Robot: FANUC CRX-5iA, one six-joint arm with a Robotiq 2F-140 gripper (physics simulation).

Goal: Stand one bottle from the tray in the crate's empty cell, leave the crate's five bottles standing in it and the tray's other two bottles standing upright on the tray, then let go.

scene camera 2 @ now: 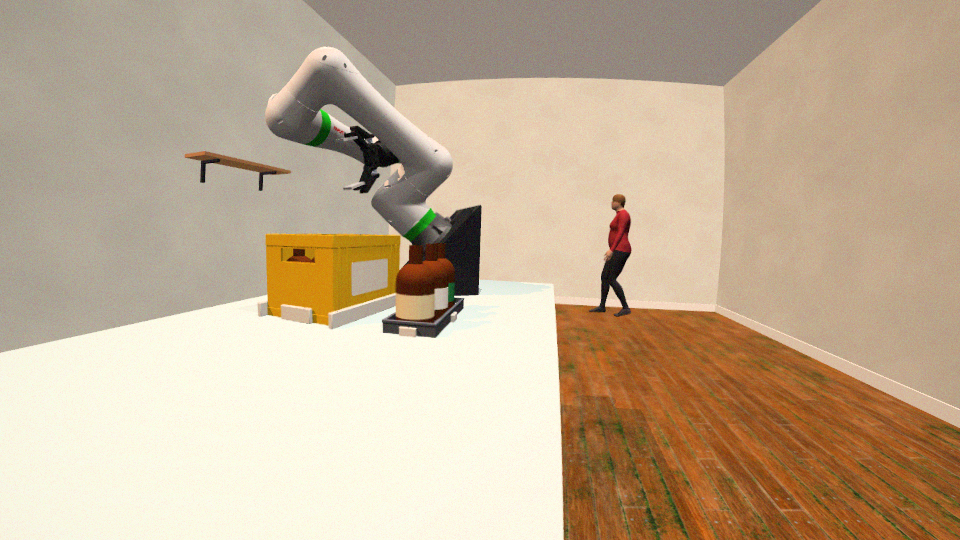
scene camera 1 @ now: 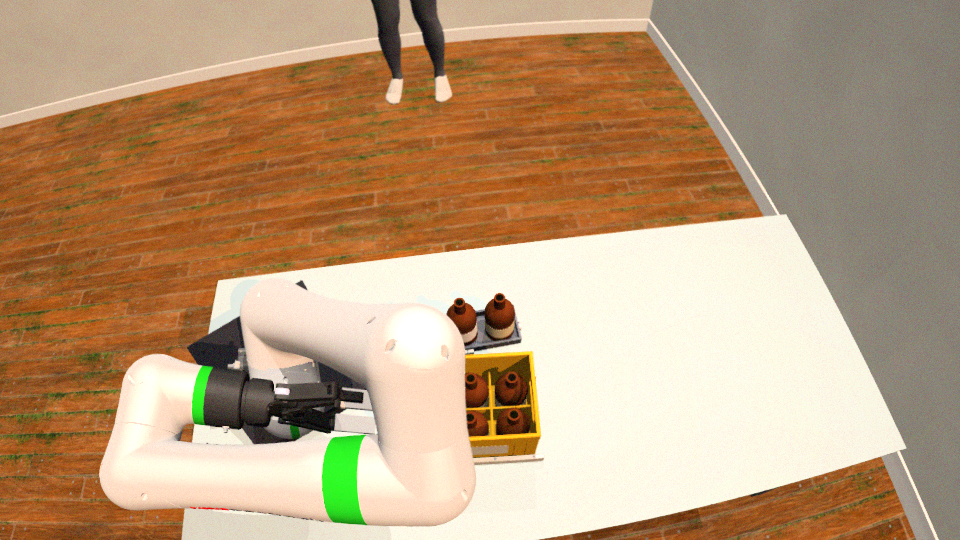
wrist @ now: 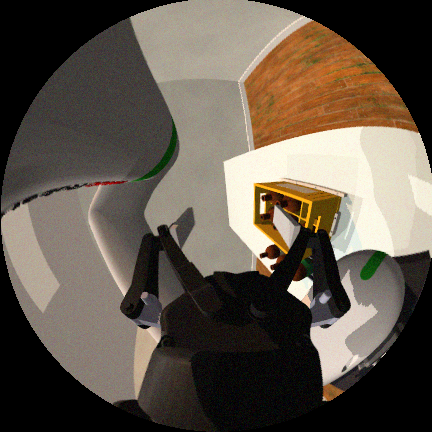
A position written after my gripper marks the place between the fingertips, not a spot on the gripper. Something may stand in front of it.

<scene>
I see my gripper [scene camera 1: 380,414] and a white-label bottle [scene camera 2: 440,272].
My gripper shows as well in scene camera 2 [scene camera 2: 343,164] and in the wrist view [wrist: 233,214].
</scene>
